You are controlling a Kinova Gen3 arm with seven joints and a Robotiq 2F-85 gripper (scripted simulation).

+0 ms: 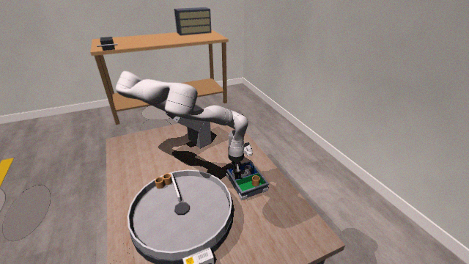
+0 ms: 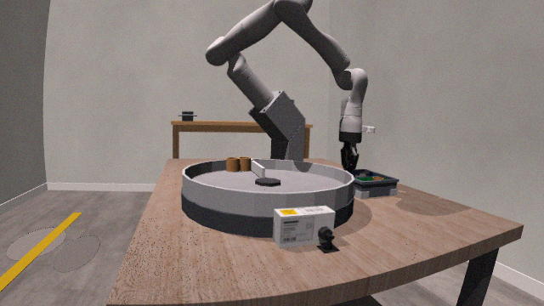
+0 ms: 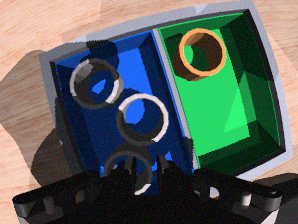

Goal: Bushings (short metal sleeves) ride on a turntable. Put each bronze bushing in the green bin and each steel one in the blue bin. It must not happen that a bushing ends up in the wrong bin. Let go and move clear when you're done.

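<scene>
My hand is 40 mm short of the tray, 40 mm to the right of it and 20 mm above it. Round my hand: turntable 90 mm ahead, 310 mm to the right, 10 mm above.
</scene>
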